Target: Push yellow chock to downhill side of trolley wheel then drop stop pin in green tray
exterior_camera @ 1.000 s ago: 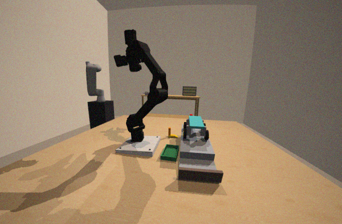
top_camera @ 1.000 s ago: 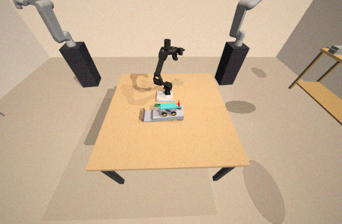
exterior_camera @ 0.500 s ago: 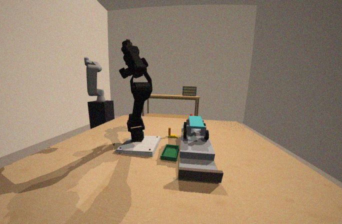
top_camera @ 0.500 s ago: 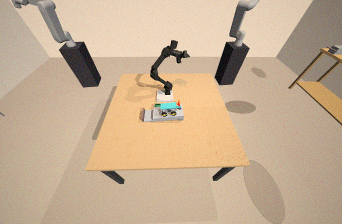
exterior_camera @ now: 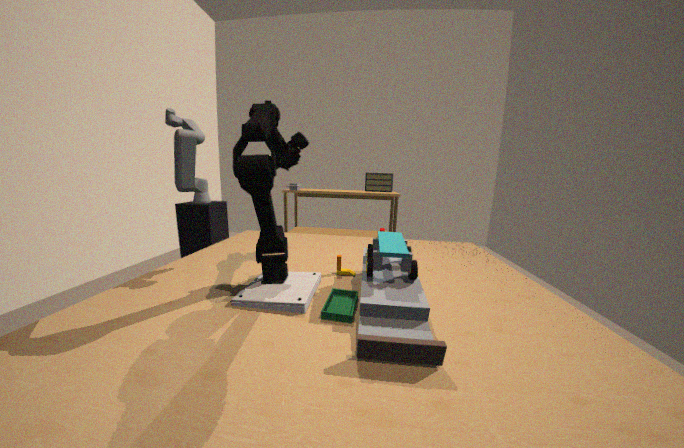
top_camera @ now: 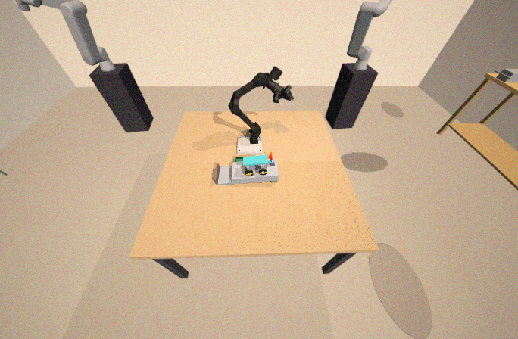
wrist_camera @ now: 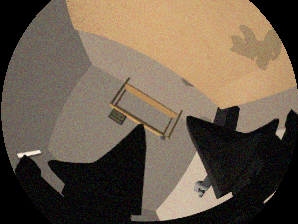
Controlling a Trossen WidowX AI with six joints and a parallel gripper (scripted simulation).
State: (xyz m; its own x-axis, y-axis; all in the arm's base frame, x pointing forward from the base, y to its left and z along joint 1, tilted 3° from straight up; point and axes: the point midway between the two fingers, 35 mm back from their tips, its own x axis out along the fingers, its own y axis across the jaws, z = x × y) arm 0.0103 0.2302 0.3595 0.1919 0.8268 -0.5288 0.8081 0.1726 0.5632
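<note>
The yellow chock is 210 mm ahead of my gripper tip, 160 mm to the right of it and 340 mm below it. The rest, counted from my gripper tip: grey ramp 330 mm ahead, 290 mm to the right, 310 mm below; teal trolley 330 mm ahead, 290 mm to the right, 250 mm below; red-headed stop pin 320 mm ahead, 190 mm to the right, 230 mm below.
</note>
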